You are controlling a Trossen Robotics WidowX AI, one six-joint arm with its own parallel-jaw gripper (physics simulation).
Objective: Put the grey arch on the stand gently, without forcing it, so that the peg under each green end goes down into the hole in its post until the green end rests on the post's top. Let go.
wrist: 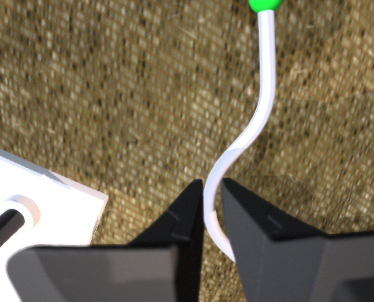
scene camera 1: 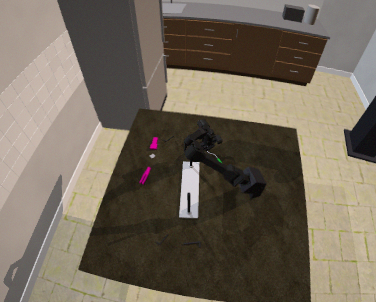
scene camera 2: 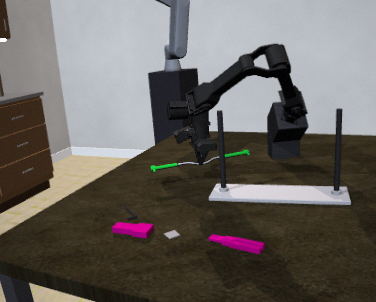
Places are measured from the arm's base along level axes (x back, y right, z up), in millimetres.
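Pixels of known places: gripper, fingertip midpoint: [wrist: 211,187] [scene camera 1: 207,150] [scene camera 2: 200,164]; arm's base, link origin: [scene camera 1: 245,179] [scene camera 2: 290,114].
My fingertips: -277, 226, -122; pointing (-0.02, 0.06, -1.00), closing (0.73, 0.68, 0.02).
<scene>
Ahead of a thing's pixels: the offset from my fingertips to its top centre, as dx, dy, dz. "pt": to the spot under its first point.
The grey arch {+22, +6, +16} [scene camera 2: 187,163] [wrist: 267,65] is a thin, curved pale rod with bright green ends. In scene camera 1, one green end {+118, -81, +16} [scene camera 1: 219,160] shows beside the arm. My gripper [scene camera 2: 201,162] [wrist: 211,187] is shut on the arch's grey middle and holds it above the table. The stand's white base [scene camera 1: 190,177] [scene camera 2: 280,194] [wrist: 60,210] carries two upright black posts, a left one {pt -82, -122, +82} [scene camera 2: 221,150] and a right one {pt +1, -439, +84} [scene camera 2: 338,150] in scene camera 2. There the arch is behind and left of the left post, below the post tops. The post holes are too small to tell.
Two magenta pieces {-381, -10, -43} [scene camera 1: 154,143] {-338, -275, -46} [scene camera 1: 145,175] [scene camera 2: 132,229] [scene camera 2: 237,243] lie near a small pale square {pt -353, -118, -55} [scene camera 1: 152,156] [scene camera 2: 171,234]. A thin black piece {-301, +72, -52} [scene camera 2: 131,215] lies behind them. The arm's black base [scene camera 1: 252,182] [scene camera 2: 285,135] stands behind the stand in scene camera 2.
</scene>
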